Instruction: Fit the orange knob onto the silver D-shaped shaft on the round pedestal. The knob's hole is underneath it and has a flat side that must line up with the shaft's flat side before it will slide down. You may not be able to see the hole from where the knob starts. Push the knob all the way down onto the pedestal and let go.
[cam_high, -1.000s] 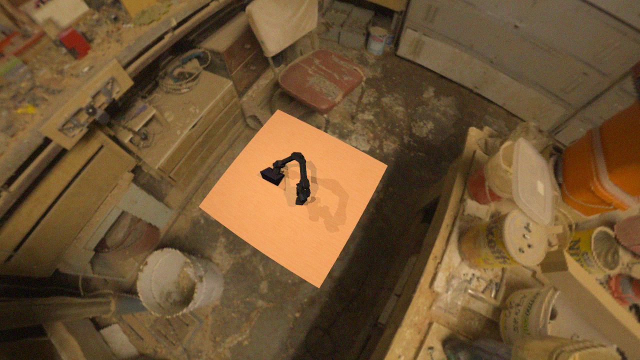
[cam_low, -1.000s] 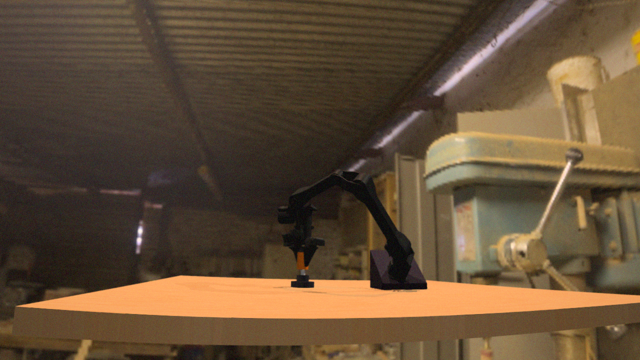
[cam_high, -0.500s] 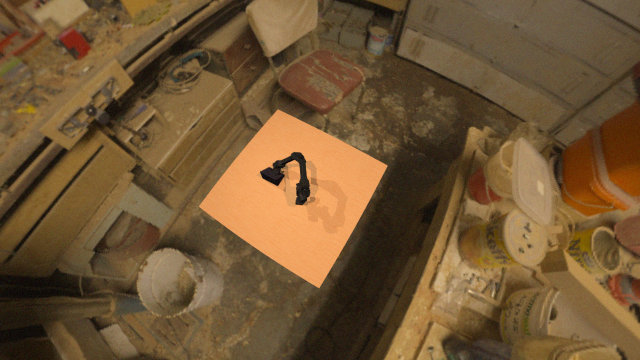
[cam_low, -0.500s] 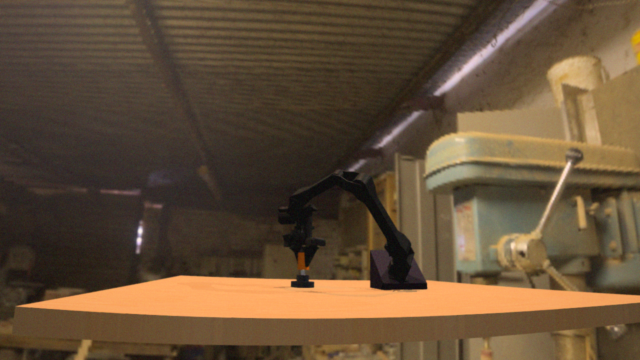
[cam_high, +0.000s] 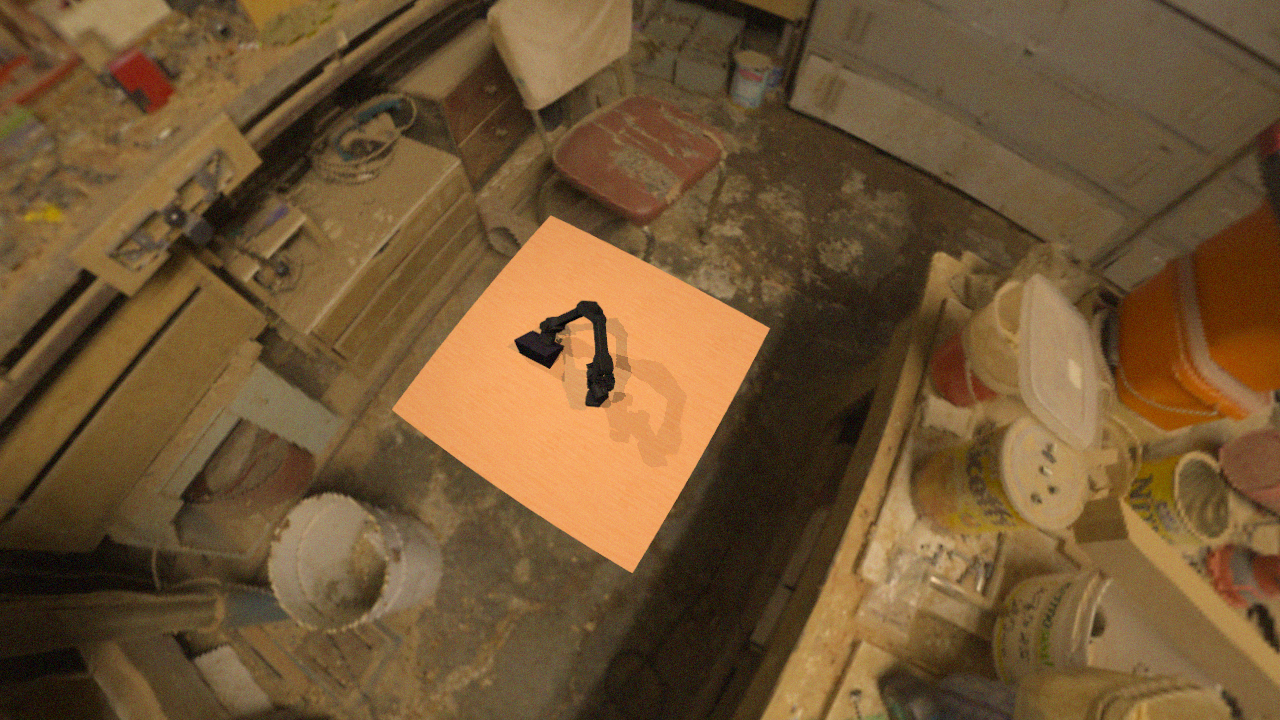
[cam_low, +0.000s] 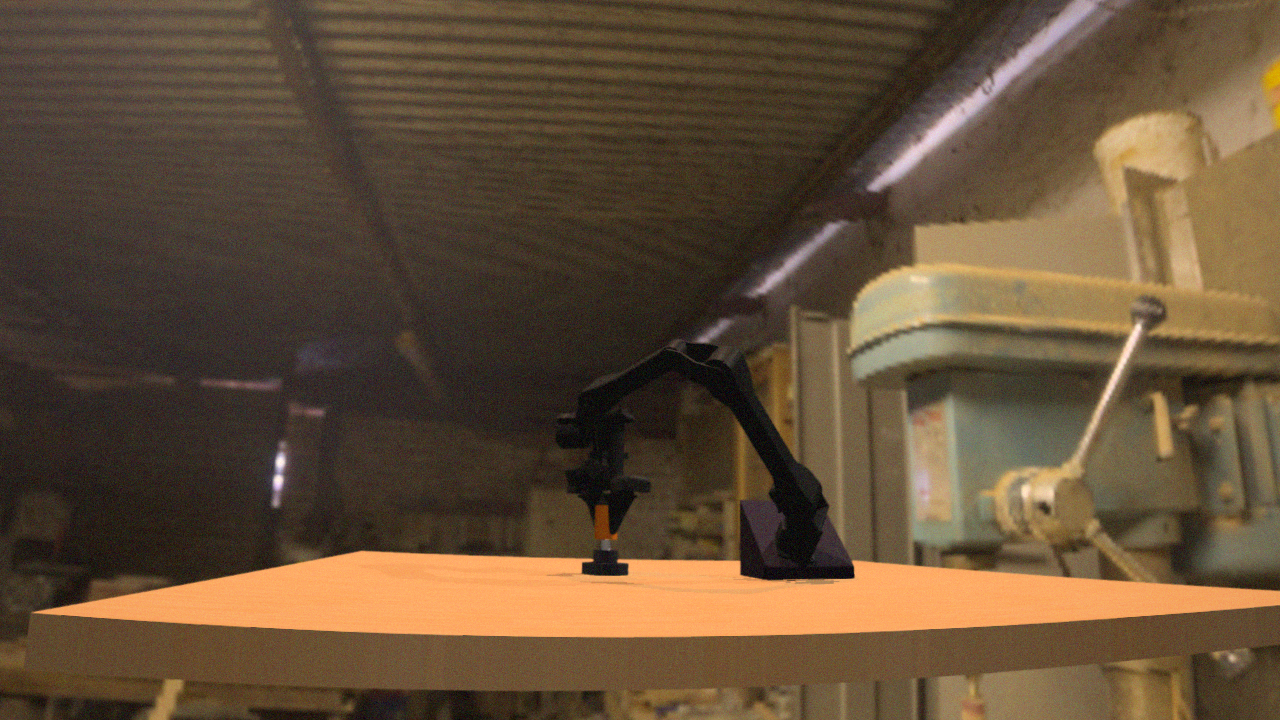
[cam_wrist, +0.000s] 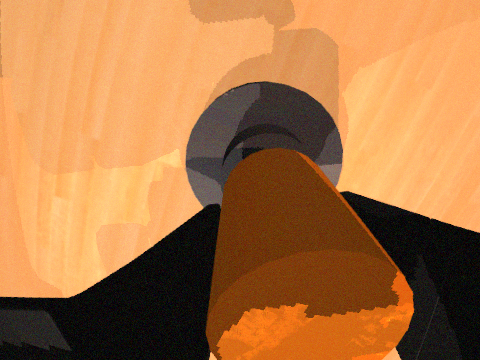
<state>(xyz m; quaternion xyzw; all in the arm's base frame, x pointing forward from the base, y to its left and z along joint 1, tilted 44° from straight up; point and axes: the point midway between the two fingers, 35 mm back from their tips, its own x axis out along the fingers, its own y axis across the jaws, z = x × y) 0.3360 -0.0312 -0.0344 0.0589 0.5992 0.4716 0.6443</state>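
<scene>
Right now my gripper tip is 3 cm below the orange knob. Round my gripper tip: round pedestal (4 cm below).
</scene>
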